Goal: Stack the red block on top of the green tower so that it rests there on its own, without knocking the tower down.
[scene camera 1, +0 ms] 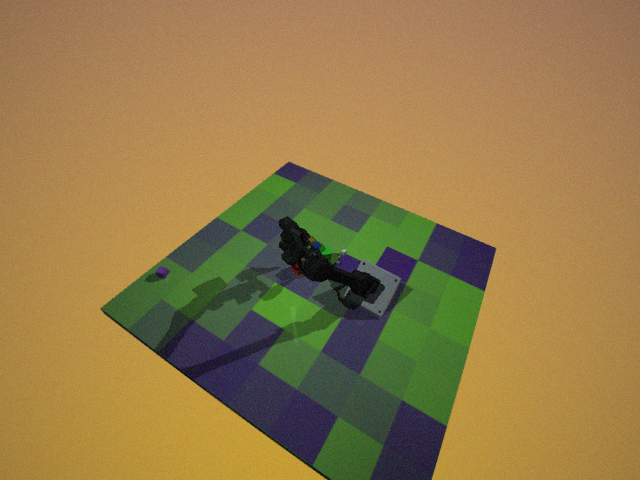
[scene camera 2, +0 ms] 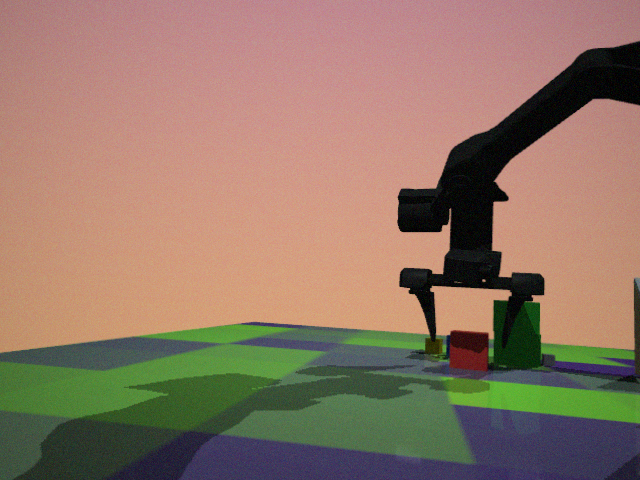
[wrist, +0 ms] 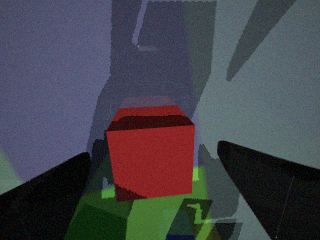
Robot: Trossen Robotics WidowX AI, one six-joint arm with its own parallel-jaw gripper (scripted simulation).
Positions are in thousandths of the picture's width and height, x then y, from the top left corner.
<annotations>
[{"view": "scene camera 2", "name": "my gripper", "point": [730, 718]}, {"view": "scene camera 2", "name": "red block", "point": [734, 730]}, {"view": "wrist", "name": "my gripper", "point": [489, 635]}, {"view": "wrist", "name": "red block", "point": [473, 619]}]
</annotations>
